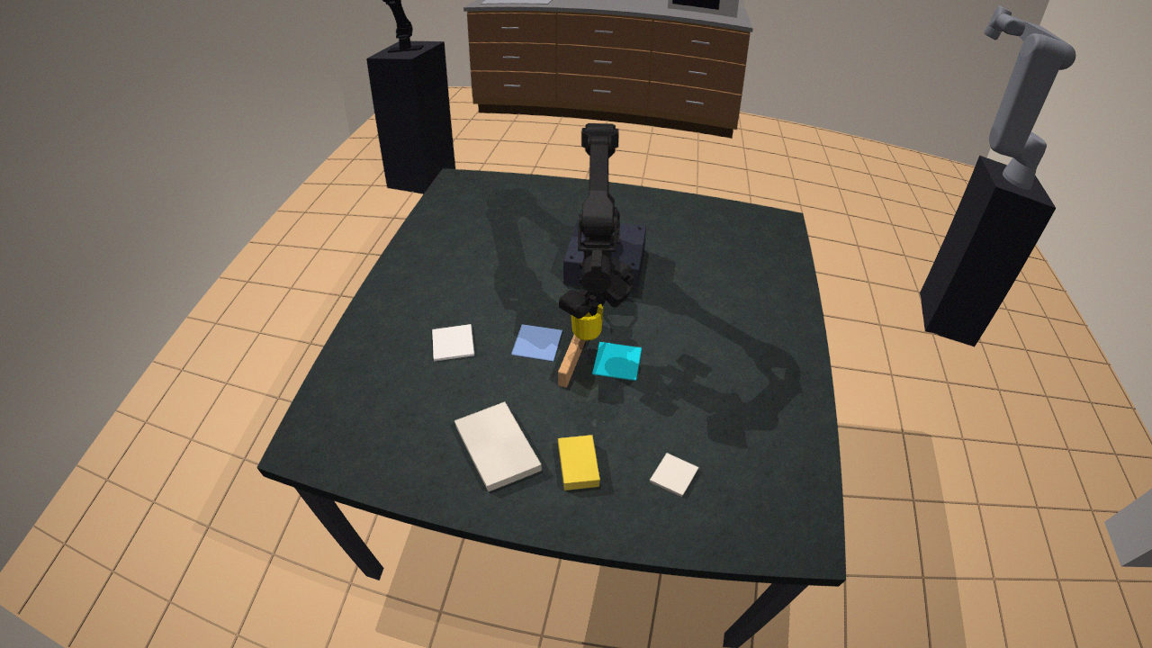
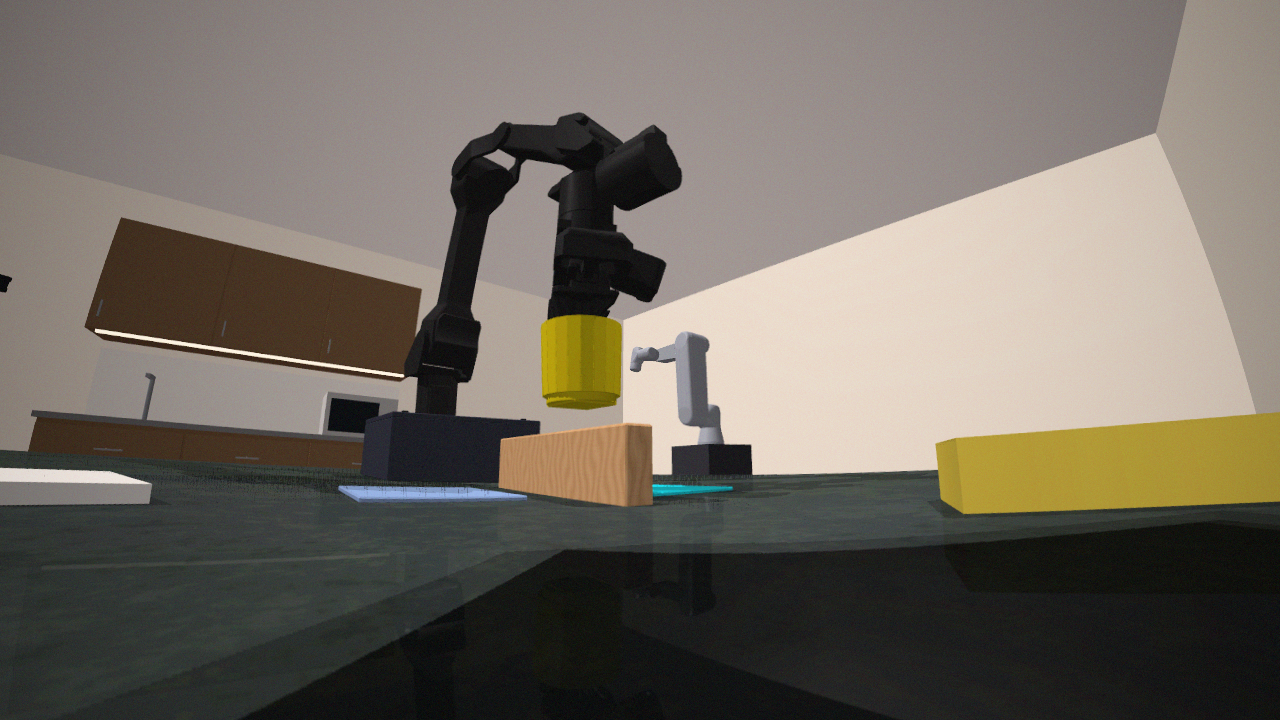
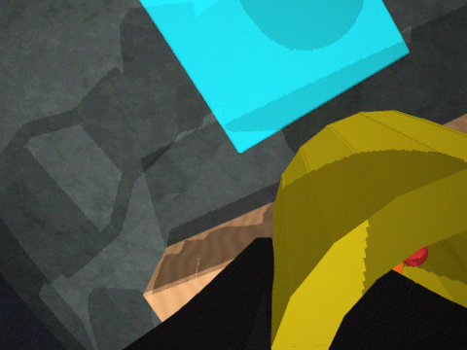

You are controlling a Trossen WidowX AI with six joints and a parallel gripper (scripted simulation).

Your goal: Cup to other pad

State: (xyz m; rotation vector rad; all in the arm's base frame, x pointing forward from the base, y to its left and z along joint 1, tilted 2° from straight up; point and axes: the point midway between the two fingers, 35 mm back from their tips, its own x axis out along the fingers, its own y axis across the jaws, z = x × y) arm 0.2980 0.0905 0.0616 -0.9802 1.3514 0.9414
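Right now the wooden block is 30 mm ahead of my gripper tip, 30 mm to the right of it and 90 mm below it. Round my gripper tip: red marble (40 mm ahead, 30 mm to the right, 20 mm below); then yellow cup (20 mm ahead, 10 mm to the right); then light blue pad (40 mm ahead, 130 mm to the right, 110 mm below).
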